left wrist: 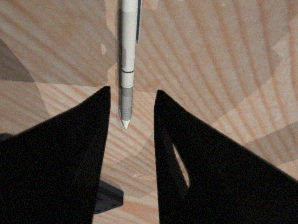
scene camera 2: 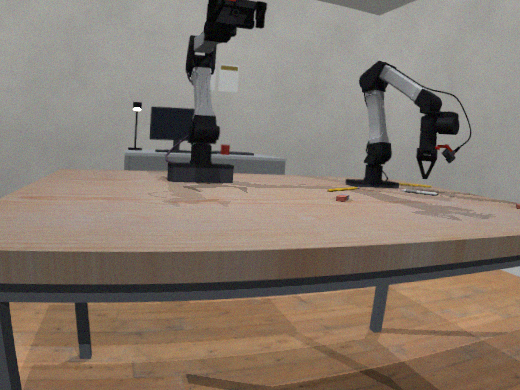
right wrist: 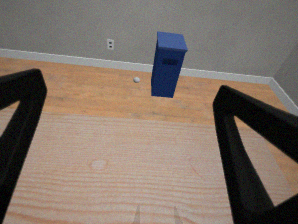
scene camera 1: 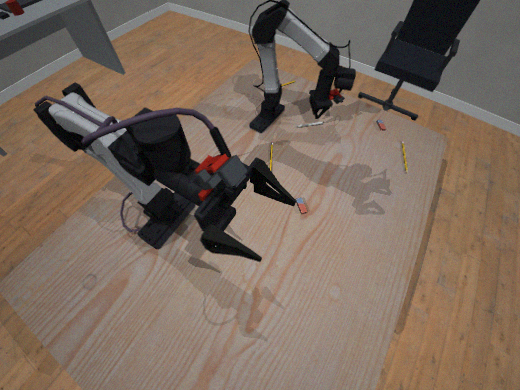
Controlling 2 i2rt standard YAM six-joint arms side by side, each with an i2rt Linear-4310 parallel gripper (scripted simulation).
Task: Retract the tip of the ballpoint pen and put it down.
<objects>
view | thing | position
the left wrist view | my left gripper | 133, 97
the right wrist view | my right gripper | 134, 87
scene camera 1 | my right gripper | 279, 229
</objects>
